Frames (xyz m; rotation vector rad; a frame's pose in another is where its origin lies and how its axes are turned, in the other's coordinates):
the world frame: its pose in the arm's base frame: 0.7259 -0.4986 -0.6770 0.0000 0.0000 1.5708
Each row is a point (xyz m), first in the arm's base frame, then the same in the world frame.
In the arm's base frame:
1: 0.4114 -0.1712 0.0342
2: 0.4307 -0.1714 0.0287
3: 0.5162 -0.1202 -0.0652
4: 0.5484 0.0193 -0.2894
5: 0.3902 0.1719 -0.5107
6: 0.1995 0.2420 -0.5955
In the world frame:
1: 0.3274 0.3145 0.7112
2: 0.3272 0.2952 0.7057
3: 0.3784 0.2097 0.6118
4: 0.5179 0.1775 0.3876
5: 0.6705 0.3357 0.1663
6: 0.7406 0.5264 0.0815

